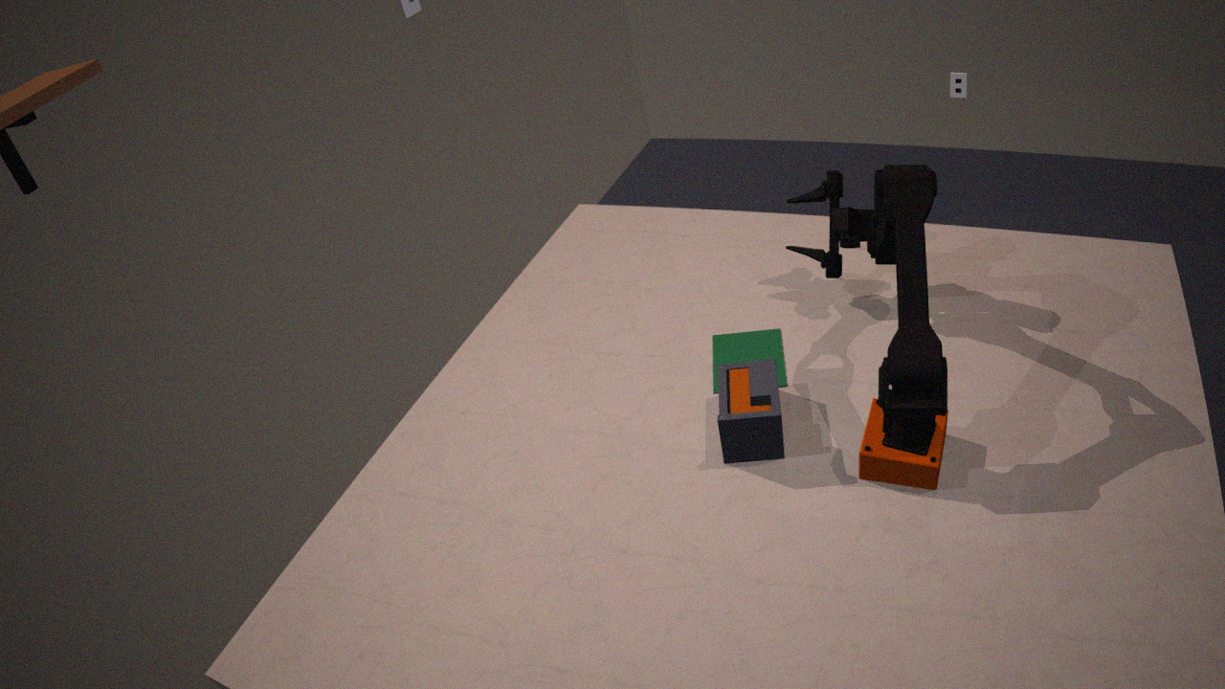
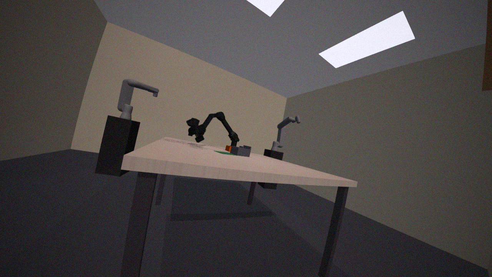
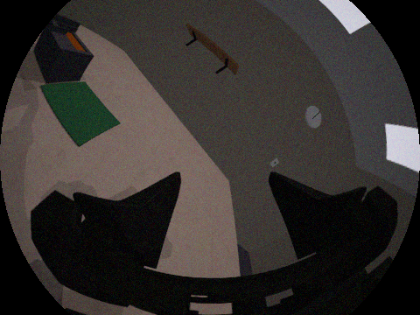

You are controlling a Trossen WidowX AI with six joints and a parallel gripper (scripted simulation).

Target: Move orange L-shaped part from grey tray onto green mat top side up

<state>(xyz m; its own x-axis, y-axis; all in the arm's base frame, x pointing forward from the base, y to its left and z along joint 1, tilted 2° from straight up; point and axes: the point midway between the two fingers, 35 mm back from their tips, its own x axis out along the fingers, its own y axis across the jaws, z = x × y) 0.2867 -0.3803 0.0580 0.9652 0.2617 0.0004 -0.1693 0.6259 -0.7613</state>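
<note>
Right now the orange L-shaped part is 380 mm to the left of my gripper tip, 80 mm below it and 80 mm behind it. The rest, counted from my gripper tip: green mat (230 mm to the left, 140 mm below, 10 mm behind).
</note>
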